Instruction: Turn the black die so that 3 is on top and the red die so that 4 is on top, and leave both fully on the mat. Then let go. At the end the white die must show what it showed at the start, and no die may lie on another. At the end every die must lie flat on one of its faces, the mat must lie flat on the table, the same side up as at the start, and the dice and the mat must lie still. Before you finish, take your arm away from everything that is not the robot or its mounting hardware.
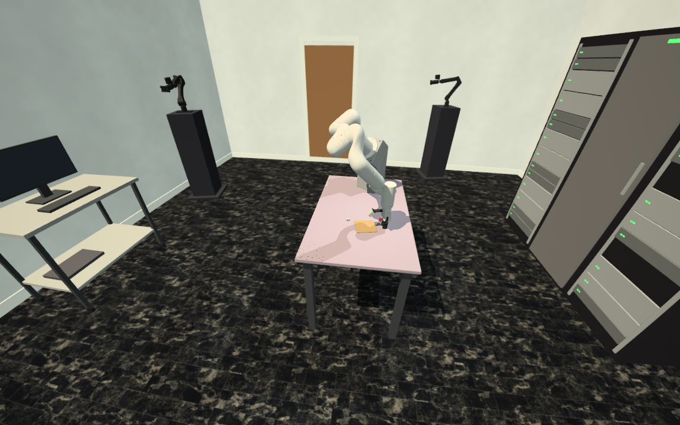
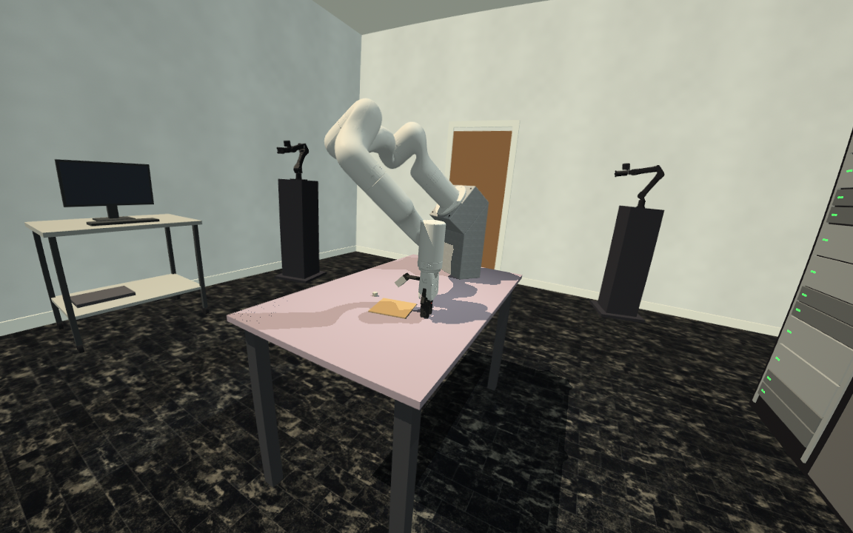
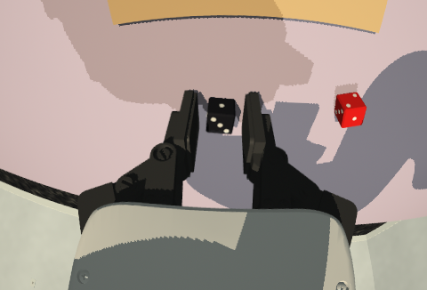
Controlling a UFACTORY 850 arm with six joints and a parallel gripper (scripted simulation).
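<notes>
Now: hand 1 cm above the black die. Also, from my hand: mat 2 cm behind, 13 cm to the right, 2 cm below; red die 8 cm behind, 1 cm to the right, 1 cm below; white die 11 cm behind, 24 cm to the right, 1 cm below.
</notes>
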